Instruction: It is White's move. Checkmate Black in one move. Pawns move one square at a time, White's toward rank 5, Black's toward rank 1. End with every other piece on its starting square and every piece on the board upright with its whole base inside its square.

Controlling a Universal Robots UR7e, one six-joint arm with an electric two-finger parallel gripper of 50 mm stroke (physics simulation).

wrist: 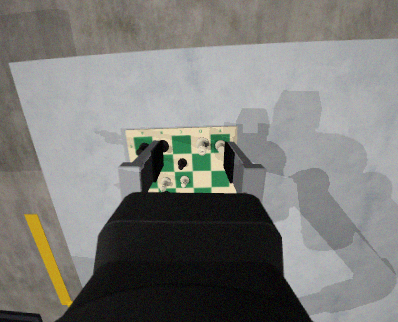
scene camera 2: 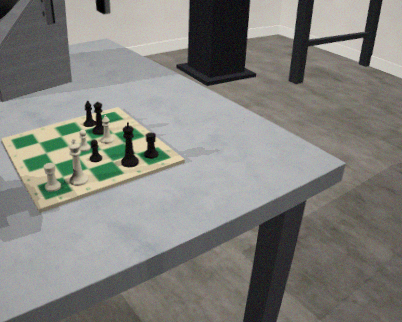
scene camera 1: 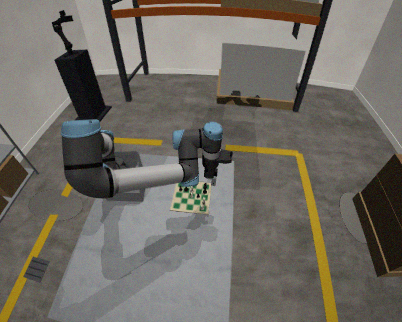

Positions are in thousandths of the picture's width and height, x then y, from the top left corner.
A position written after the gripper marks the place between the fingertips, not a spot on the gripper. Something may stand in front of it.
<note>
In view: the gripper (wrist: 486,477) and a chessboard (scene camera 2: 83,464).
The chessboard shows as well in the wrist view (wrist: 519,539) and in scene camera 1 (scene camera 1: 454,629).
</note>
